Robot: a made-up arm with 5 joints.
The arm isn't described. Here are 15 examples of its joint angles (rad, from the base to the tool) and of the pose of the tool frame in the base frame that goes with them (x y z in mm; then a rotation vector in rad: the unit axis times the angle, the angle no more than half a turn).
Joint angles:
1: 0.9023 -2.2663 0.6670 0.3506 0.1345
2: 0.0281 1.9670 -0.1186 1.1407 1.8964
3: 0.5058 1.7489 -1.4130 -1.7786 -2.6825
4: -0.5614 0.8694 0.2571 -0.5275 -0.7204
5: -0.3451 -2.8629 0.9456 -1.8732 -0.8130
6: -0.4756 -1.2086 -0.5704 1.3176 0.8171
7: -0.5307 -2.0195 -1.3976 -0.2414 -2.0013
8: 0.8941 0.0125 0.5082 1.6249 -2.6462
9: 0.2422 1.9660 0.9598 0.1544 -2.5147
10: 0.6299 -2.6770 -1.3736 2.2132 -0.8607
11: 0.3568 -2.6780 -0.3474 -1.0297 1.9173
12: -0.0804 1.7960 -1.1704 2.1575 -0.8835
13: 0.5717 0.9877 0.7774 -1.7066 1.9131
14: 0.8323 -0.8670 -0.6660 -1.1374 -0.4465
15: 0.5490 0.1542 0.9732 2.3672 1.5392
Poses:
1: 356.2 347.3 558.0 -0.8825 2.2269 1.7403
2: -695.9 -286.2 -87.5 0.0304 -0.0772 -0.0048
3: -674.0 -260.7 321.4 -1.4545 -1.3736 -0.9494
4: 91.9 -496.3 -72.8 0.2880 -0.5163 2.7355
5: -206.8 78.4 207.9 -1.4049 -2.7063 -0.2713
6: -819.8 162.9 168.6 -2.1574 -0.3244 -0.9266
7: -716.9 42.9 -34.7 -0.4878 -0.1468 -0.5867
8: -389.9 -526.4 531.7 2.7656 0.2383 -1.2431
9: -293.9 353.6 -91.0 -0.6513 -0.0813 -1.7628
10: -654.3 -307.4 604.6 -1.3270 -1.5945 1.5587
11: -551.7 515.1 358.0 0.4526 -0.8378 -1.9750
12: -810.7 -192.8 264.8 1.4709 0.1542 -1.6484
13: -182.7 -451.6 -184.4 0.3835 -2.9374 -0.3934
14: 63.4 -114.1 701.7 0.2441 2.2670 1.7287
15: -129.6 -587.9 456.2 -0.8437 0.9655 0.4981
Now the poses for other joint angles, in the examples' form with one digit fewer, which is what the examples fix.
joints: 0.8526 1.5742 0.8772 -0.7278 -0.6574
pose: -208 -81 -35 1.346 -1.786 1.926
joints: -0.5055 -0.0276 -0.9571 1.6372 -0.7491
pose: -868 -232 -13 0.278 -1.055 -0.614
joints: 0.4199 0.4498 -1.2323 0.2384 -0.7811
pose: -600 -464 708 0.643 0.612 0.141
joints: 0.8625 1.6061 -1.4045 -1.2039 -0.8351
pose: -395 -353 423 2.199 0.513 1.093
